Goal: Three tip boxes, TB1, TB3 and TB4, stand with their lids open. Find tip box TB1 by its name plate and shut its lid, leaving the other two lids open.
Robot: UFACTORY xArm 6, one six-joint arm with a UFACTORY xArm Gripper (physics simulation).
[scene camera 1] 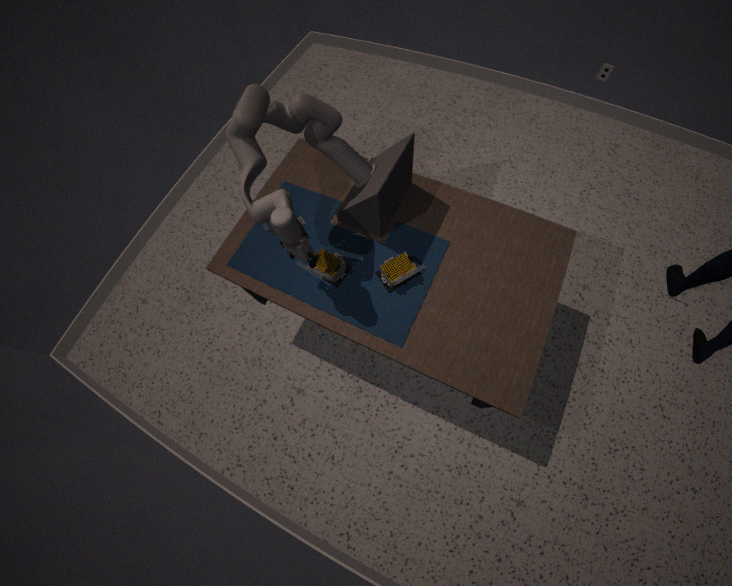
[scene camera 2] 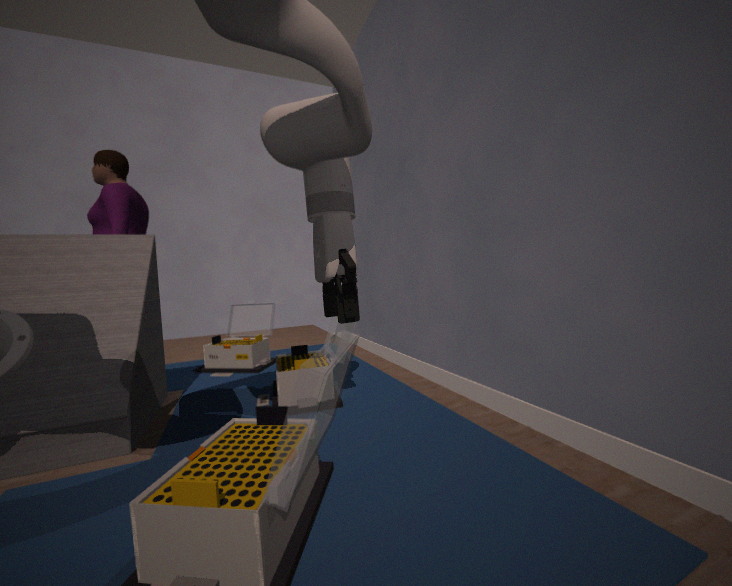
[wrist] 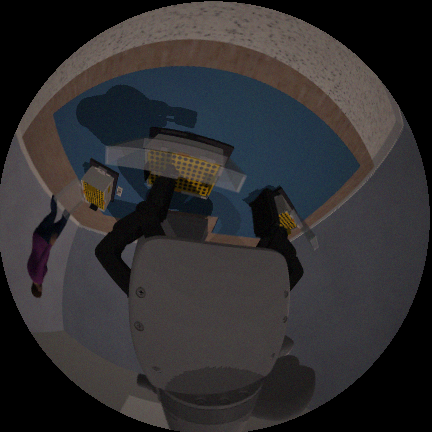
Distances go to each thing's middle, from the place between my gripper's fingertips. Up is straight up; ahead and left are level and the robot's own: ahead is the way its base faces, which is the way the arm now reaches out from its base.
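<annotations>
There is the tip box TB1 (scene camera 2: 232, 472), and my hand is 70 mm above it, 180 mm past it and 200 mm to the left of it.
</annotations>
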